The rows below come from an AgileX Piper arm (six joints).
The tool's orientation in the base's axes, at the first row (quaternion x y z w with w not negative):
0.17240 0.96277 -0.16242 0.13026
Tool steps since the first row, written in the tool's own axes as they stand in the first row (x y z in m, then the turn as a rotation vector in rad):
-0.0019 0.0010 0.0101 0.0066 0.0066 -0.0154
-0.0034 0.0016 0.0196 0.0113 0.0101 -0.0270
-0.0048 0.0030 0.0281 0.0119 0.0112 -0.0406
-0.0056 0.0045 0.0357 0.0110 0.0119 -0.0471
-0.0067 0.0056 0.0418 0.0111 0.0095 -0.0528
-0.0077 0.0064 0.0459 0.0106 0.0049 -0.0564
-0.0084 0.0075 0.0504 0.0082 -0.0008 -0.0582
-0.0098 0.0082 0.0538 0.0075 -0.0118 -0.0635
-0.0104 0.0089 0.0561 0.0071 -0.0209 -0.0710
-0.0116 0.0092 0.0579 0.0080 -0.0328 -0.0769
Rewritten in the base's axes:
0.0041 -0.0033 -0.0089 -0.0065 0.0133 0.0103
0.0075 -0.0066 -0.0173 -0.0117 0.0219 0.0185
0.0109 -0.0088 -0.0250 -0.0145 0.0279 0.0304
0.0137 -0.0104 -0.0321 -0.0147 0.0306 0.0365
0.0163 -0.0119 -0.0376 -0.0168 0.0305 0.0423
0.0183 -0.0130 -0.0413 -0.0188 0.0276 0.0469
0.0202 -0.0138 -0.0455 -0.0191 0.0225 0.0509
0.0224 -0.0148 -0.0483 -0.0236 0.0144 0.0589
0.0237 -0.0152 -0.0504 -0.0281 0.0089 0.0683
0.0252 -0.0159 -0.0518 -0.0345 0.0007 0.0766

